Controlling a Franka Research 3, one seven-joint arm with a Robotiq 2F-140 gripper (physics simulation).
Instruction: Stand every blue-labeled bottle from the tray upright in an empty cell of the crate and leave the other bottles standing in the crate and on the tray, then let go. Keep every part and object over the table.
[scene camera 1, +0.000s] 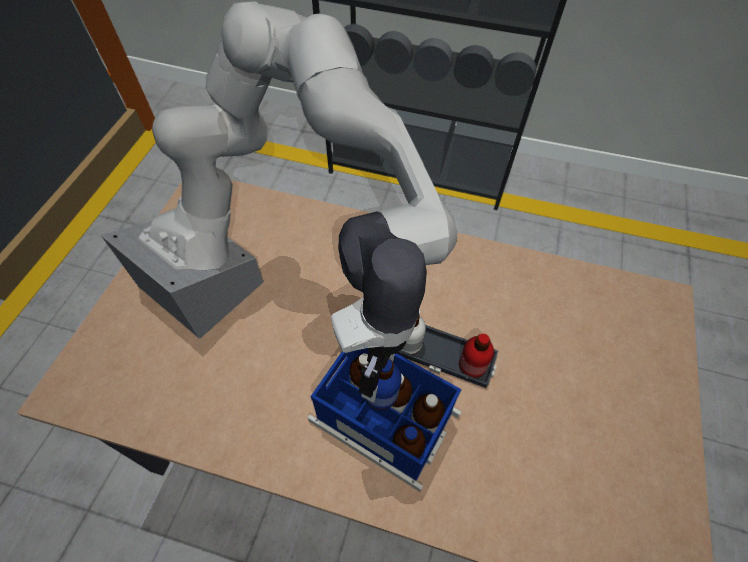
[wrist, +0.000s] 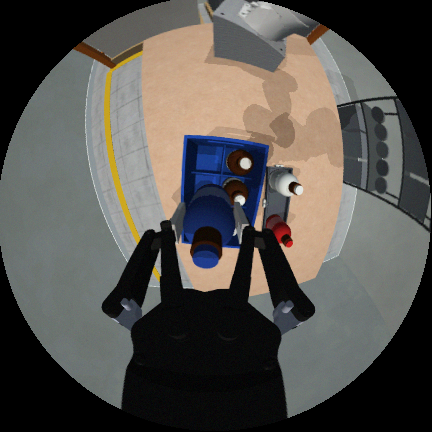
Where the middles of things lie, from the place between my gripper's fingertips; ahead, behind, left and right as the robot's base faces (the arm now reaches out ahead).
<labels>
Now: hand 10 cm short of the blue-capped brown bottle (scene camera 1: 409, 437), 3 cm to the left of it and 19 cm above it. The rest, counted from my hand: red bottle (scene camera 1: 478, 351) 15 cm ahead, 26 cm to the left, 19 cm below.
</labels>
